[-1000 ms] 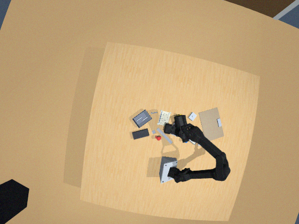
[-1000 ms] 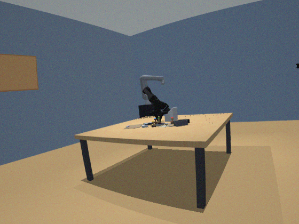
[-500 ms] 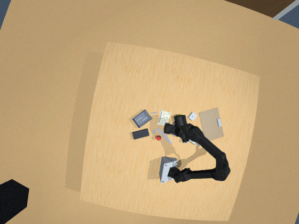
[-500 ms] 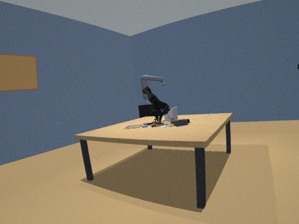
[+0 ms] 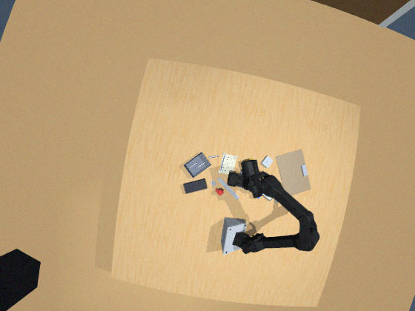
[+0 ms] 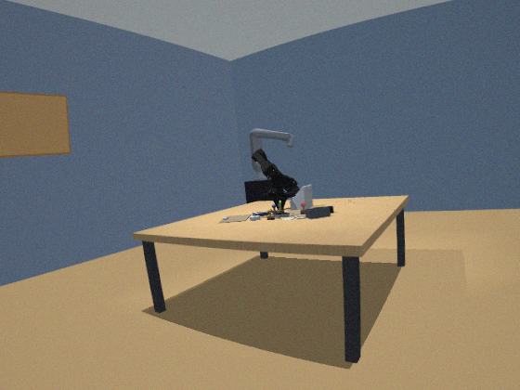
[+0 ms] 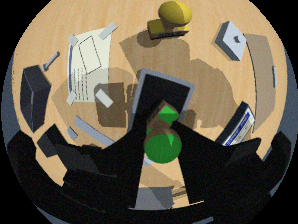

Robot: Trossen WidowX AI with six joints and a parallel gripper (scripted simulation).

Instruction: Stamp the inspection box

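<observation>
Now: gripper tip 50 mm short of the inspection card, 100 mm to the right of it and 40 mm above it. Round my gripper tip: yellow-knobbed stamp (100 mm ahead, 10 mm to the left, 20 mm below); pale ruler (70 mm behind, 60 mm to the left, 40 mm below); green stamp (right at my gripper tip).
</observation>
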